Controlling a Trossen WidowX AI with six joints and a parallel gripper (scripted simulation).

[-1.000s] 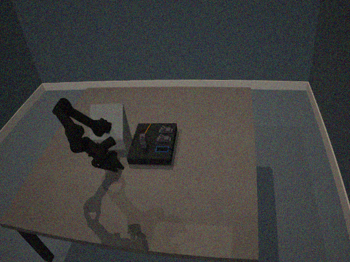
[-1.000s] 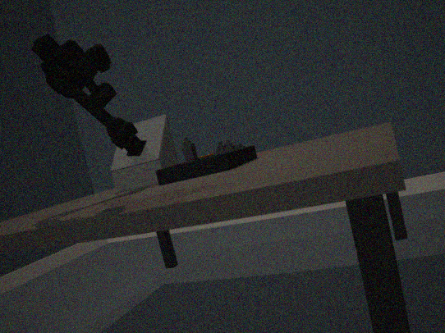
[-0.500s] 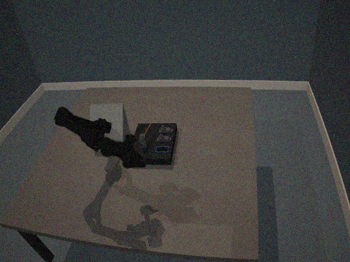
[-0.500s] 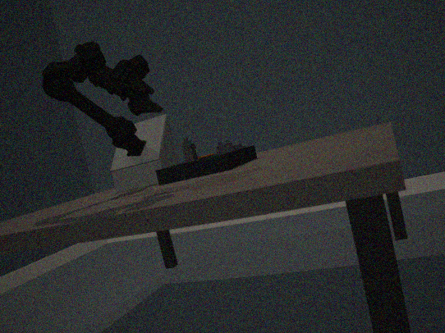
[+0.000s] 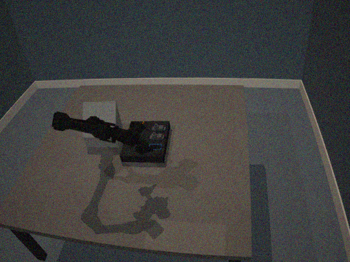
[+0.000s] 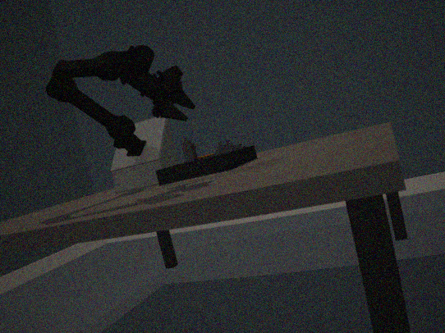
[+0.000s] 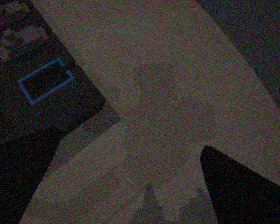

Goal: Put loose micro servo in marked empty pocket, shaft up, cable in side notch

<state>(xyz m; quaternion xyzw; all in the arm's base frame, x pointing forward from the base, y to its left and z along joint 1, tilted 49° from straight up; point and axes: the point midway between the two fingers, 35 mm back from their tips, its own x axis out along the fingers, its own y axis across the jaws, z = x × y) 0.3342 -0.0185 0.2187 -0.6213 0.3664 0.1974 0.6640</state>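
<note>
The dark deck is 15 cm behind my gripper tip, 19 cm to the left of it and 16 cm below it.
</note>
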